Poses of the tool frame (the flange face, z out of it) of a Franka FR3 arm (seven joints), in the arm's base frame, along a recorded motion.
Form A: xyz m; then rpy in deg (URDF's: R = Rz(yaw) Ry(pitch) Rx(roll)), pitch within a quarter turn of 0, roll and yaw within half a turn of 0.
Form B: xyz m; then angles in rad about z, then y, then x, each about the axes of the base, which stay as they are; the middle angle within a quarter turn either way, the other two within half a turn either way. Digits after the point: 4 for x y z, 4 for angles.
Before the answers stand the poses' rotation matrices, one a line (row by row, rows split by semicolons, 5 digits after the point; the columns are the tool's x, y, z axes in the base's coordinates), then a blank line. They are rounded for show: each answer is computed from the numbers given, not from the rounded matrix.
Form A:
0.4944 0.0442 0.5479 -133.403 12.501 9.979
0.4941 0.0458 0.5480 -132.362 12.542 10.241
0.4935 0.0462 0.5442 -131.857 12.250 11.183
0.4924 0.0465 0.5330 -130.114 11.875 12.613
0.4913 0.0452 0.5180 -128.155 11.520 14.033
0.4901 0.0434 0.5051 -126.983 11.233 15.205
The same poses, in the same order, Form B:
0.96152 -0.03581 -0.27238; 0.16918 -0.70398 0.68977; -0.21646 -0.70931 -0.67084
0.96059 -0.03810 -0.27536; 0.17355 -0.69161 0.70112; -0.21716 -0.72127 -0.65773
0.95868 -0.02562 -0.28334; 0.18953 -0.68525 0.70321; -0.21218 -0.72785 -0.65208
0.95498 -0.01288 -0.29638; 0.21369 -0.66313 0.71736; -0.20578 -0.74840 -0.63052
0.95061 -0.00255 -0.31037; 0.23760 -0.63743 0.73296; -0.19971 -0.77050 -0.60535
0.94651 0.00762 -0.32259; 0.25725 -0.62133 0.74012; -0.19480 -0.78351 -0.59005

0.4944 0.0442 0.5479 0.0372 -0.2759 -2.3423
0.4941 0.0458 0.5480 0.0396 -0.2790 -2.3243
0.4935 0.0462 0.5442 0.0267 -0.2873 -2.3185
0.4924 0.0465 0.5330 0.0135 -0.3009 -2.2919
0.4913 0.0452 0.5180 0.0027 -0.3156 -2.2611
0.4901 0.0434 0.5051 -0.0080 -0.3285 -2.2439

